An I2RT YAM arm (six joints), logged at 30 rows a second.
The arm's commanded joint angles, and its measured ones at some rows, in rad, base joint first. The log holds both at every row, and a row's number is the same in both.
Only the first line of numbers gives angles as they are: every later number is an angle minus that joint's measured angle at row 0.
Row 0, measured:
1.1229 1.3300 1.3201 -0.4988 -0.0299 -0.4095
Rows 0 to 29, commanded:
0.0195 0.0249 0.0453 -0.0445 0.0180 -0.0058
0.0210 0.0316 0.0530 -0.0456 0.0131 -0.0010
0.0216 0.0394 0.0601 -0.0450 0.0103 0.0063
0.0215 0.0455 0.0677 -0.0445 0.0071 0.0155
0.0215 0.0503 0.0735 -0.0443 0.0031 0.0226
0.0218 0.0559 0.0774 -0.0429 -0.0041 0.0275
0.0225 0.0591 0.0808 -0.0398 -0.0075 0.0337
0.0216 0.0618 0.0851 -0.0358 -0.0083 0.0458
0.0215 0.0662 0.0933 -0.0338 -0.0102 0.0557
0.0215 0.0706 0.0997 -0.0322 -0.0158 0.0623
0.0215 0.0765 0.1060 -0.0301 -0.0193 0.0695
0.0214 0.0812 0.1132 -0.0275 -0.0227 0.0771
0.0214 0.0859 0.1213 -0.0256 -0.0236 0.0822
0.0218 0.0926 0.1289 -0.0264 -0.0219 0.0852
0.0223 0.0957 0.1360 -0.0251 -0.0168 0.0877
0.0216 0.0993 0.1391 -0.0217 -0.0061 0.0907
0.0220 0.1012 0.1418 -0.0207 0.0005 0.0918
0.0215 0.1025 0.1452 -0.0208 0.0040 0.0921
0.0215 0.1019 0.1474 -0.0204 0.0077 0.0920
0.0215 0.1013 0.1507 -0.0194 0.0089 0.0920
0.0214 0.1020 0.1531 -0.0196 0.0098 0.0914
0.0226 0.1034 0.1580 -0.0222 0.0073 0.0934
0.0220 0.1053 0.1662 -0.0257 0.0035 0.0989
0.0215 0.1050 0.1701 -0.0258 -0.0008 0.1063
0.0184 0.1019 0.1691 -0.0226 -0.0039 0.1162
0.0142 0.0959 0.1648 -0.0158 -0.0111 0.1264
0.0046 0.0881 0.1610 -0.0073 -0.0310 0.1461
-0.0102 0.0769 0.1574 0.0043 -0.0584 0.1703
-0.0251 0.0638 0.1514 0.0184 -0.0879 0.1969
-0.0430 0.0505 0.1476 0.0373 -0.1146 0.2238
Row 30, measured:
0.0034 0.1022 0.1343 -0.0225 -0.0271 0.1255
